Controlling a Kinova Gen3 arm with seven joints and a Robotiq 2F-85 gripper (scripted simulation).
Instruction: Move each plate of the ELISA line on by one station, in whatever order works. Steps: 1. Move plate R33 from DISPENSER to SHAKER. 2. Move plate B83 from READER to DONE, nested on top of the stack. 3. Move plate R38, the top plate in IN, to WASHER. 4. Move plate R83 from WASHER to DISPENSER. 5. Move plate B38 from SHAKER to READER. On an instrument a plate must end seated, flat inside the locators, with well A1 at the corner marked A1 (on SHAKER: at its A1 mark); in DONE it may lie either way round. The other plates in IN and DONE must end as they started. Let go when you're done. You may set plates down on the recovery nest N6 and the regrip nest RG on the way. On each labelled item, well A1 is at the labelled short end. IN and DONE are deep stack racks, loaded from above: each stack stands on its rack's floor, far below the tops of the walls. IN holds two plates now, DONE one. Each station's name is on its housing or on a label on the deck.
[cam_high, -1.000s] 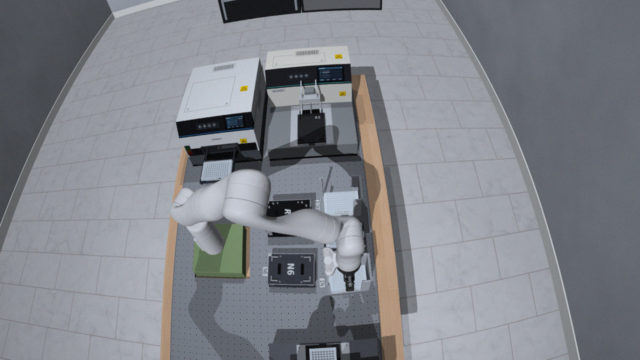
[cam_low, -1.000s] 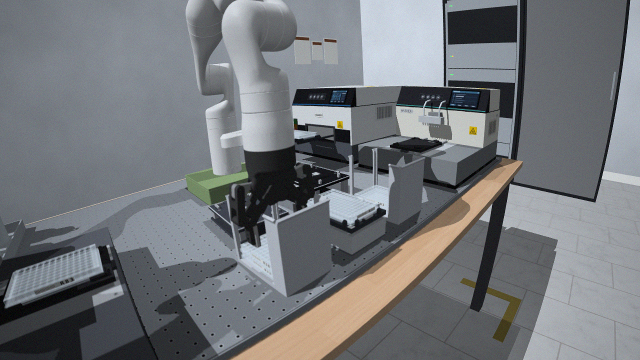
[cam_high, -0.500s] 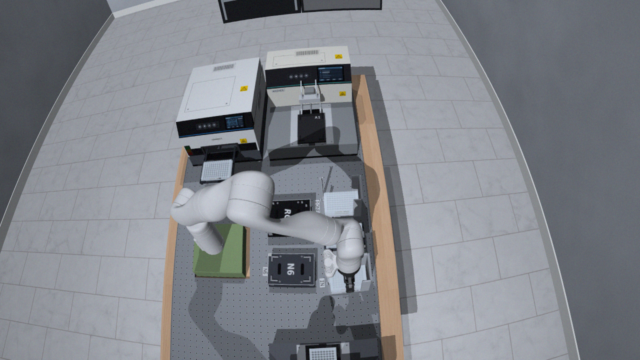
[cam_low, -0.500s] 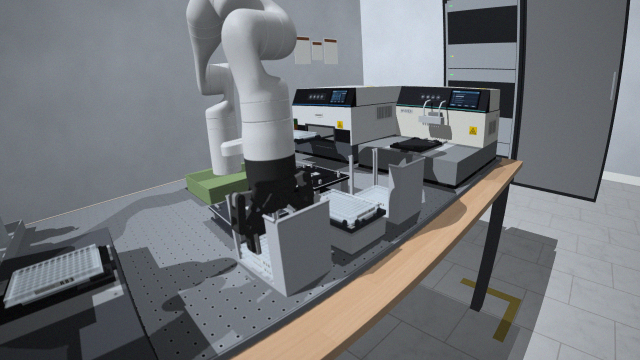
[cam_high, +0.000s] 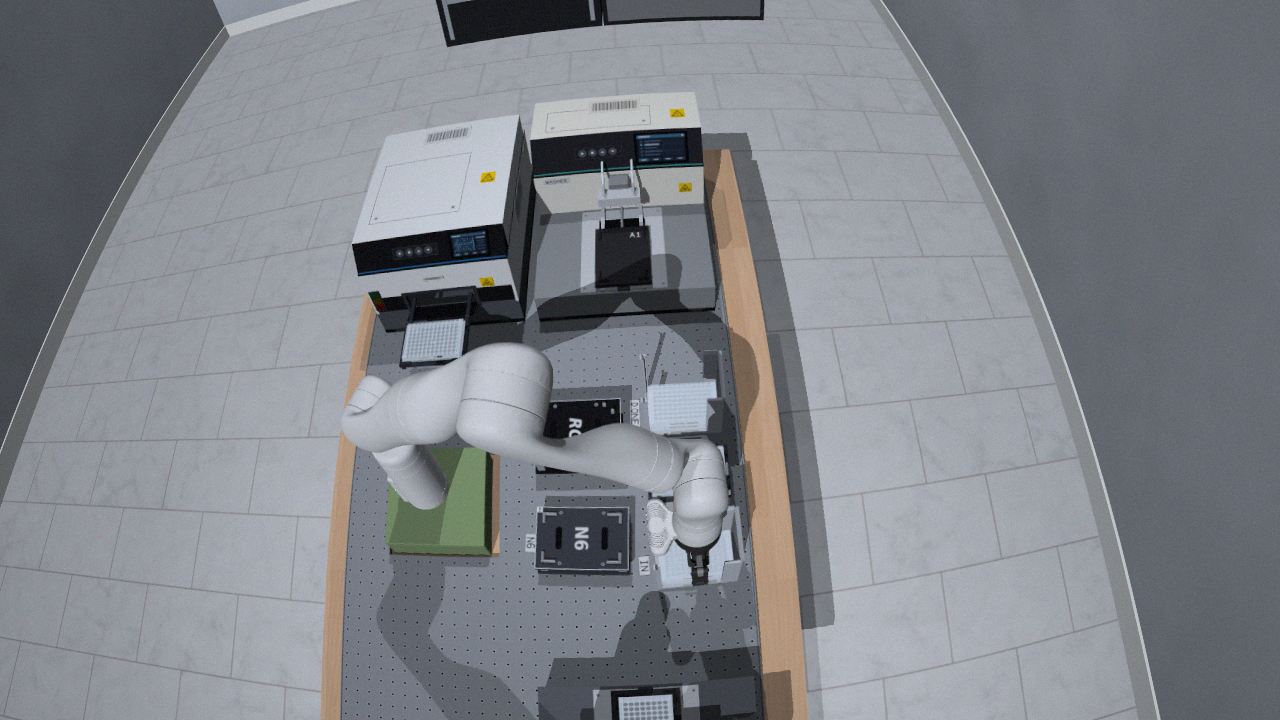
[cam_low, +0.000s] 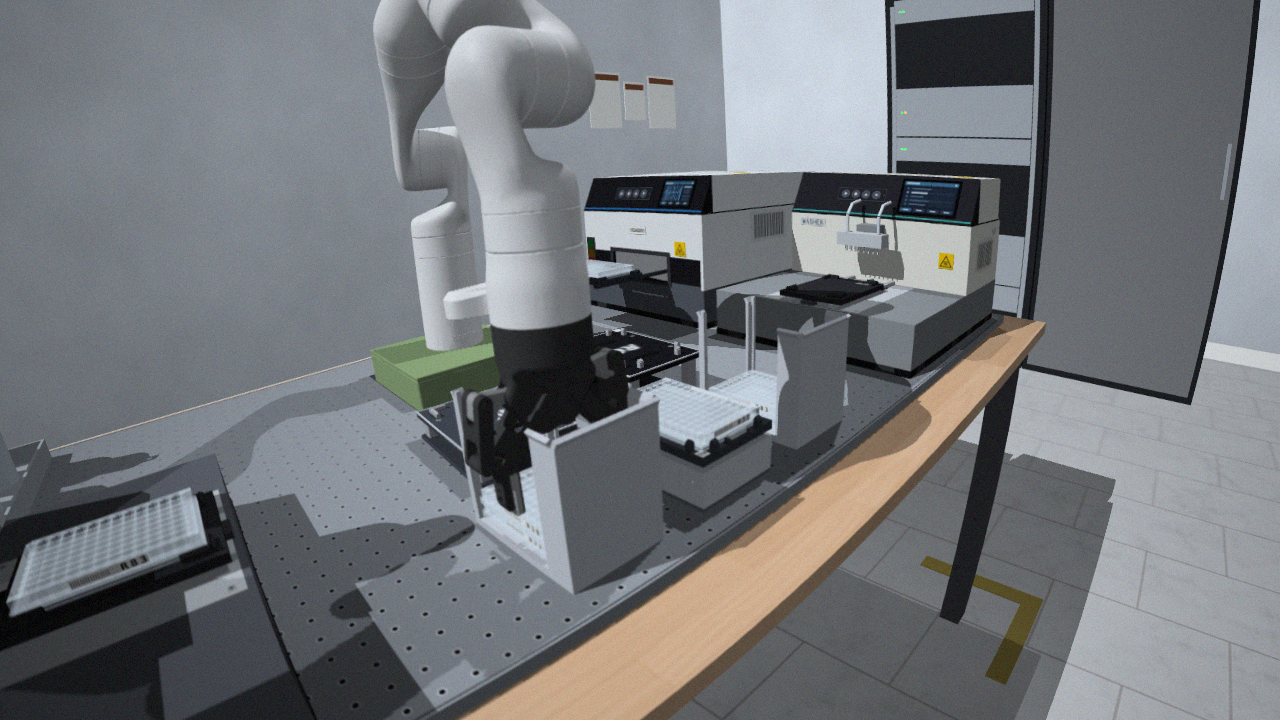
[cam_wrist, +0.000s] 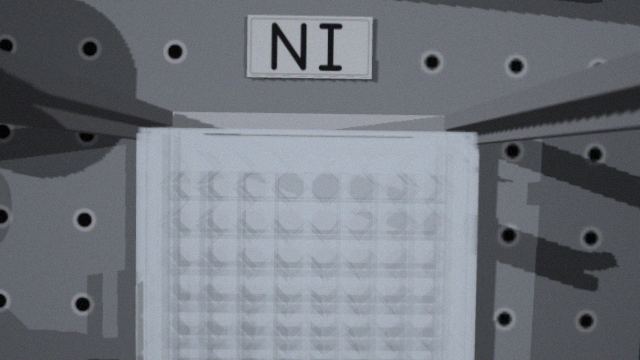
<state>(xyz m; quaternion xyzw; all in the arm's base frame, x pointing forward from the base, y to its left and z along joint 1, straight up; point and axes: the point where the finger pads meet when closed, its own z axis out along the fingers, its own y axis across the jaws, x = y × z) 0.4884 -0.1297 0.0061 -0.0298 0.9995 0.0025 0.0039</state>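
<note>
The plate R38 is 20 mm below my hand. From my hand the other things lie so: RG nest (240 mm to the left, 200 mm behind, 10 mm above); plate R33 (150 mm to the left, 10 mm behind, 10 mm above); plate B83 (300 mm to the left, 20 mm below, 10 mm behind).
</note>
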